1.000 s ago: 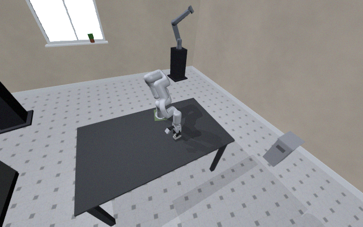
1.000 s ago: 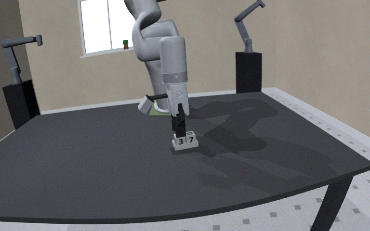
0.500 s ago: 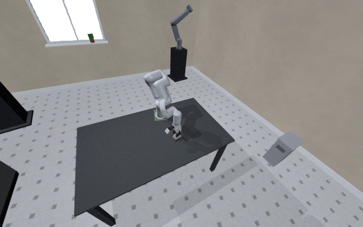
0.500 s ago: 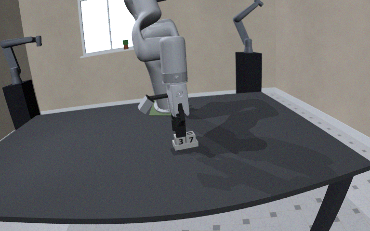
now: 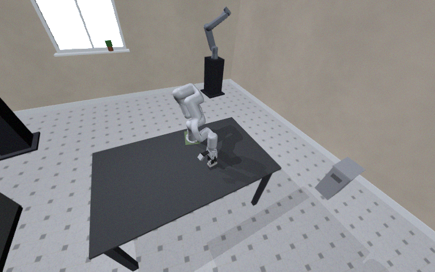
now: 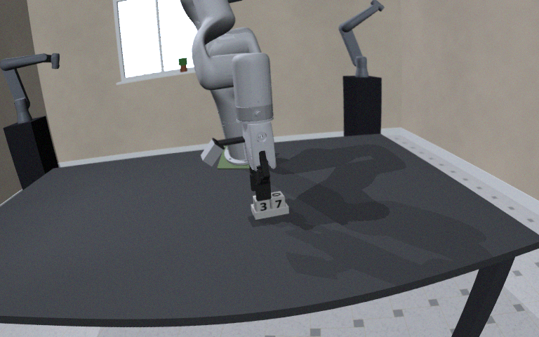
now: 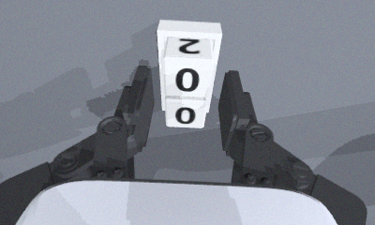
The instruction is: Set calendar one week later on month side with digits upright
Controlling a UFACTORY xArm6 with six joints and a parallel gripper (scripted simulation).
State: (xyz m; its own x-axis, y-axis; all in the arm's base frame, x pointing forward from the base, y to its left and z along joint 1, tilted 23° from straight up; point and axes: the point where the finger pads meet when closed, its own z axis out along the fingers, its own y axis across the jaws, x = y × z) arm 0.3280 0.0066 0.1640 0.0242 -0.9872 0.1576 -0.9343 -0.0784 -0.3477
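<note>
My hand is 60 mm above the white calendar tray and 20 mm to the right of it.
</note>
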